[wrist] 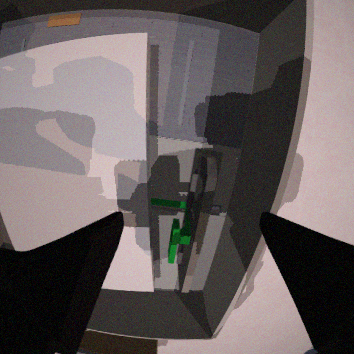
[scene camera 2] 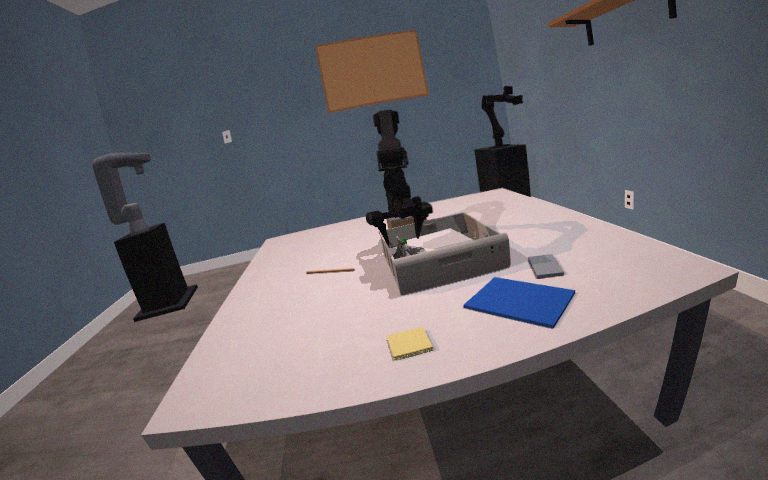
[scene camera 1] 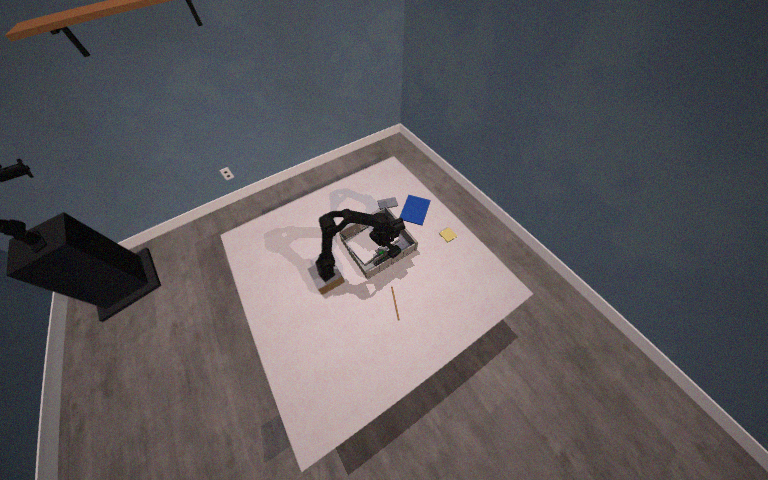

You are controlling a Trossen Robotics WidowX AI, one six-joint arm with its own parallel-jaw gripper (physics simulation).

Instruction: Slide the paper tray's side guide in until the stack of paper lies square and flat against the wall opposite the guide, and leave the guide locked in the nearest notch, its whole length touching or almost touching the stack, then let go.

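Frame: origin at the arm's base, x ahead, y left, z up, level; metres.
Where they show: gripper, fingertip midpoint: (wrist: 192, 219) (scene camera 2: 403, 241) (scene camera 1: 385, 251); arm's base, origin of the base link: (scene camera 1: 326, 274).
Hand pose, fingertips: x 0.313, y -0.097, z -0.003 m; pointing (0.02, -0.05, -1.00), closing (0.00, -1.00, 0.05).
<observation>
Things, the pixels of their centre, and the offset from my fingertips.
- grey paper tray, body centre: (wrist: 68, 171) (scene camera 2: 437, 245) (scene camera 1: 377, 240) 0.033 m down, 0.023 m ahead, 0.096 m left
- table with the white paper stack, body centre: (wrist: 60, 185) (scene camera 2: 443, 247) (scene camera 1: 372, 241) 0.050 m down, 0.004 m ahead, 0.120 m left
- dark upright side guide, body centre: (wrist: 180, 218) (scene camera 2: 404, 250) (scene camera 1: 382, 256) 0.037 m down, 0.021 m back, 0.005 m left
- blue folder, body centre: (scene camera 2: 520, 299) (scene camera 1: 415, 209) 0.076 m down, 0.369 m ahead, 0.138 m left
- grey flat block, body centre: (scene camera 2: 545, 265) (scene camera 1: 387, 203) 0.075 m down, 0.273 m ahead, 0.293 m left
- yellow note pad, body centre: (scene camera 2: 409, 342) (scene camera 1: 448, 234) 0.075 m down, 0.377 m ahead, 0.129 m right
- pencil, body centre: (scene camera 2: 329, 271) (scene camera 1: 395, 302) 0.077 m down, 0.134 m back, 0.224 m right
The grey paper tray (scene camera 1: 392, 267) (scene camera 2: 453, 267) (wrist: 272, 120) sits on the table with the white paper stack (scene camera 1: 357, 247) (scene camera 2: 447, 240) (wrist: 115, 60) inside. In the wrist view the stack's right edge runs nearly straight up and down; its left edge is out of view. The dark upright side guide (wrist: 189, 220), with green parts, stands between the stack and the tray's right wall. A gap shows between guide and stack, with a green bar reaching across it. My gripper (scene camera 1: 387, 255) (scene camera 2: 403, 240) (wrist: 192, 219) is open and empty above the guide, fingertips on either side of it.
A blue folder (scene camera 1: 415, 210) (scene camera 2: 519, 301), a grey flat block (scene camera 1: 387, 202) (scene camera 2: 545, 266) and a yellow note pad (scene camera 1: 448, 234) (scene camera 2: 410, 343) lie beyond the tray. A pencil (scene camera 1: 395, 303) (scene camera 2: 330, 271) lies off the tray's guide side.
</observation>
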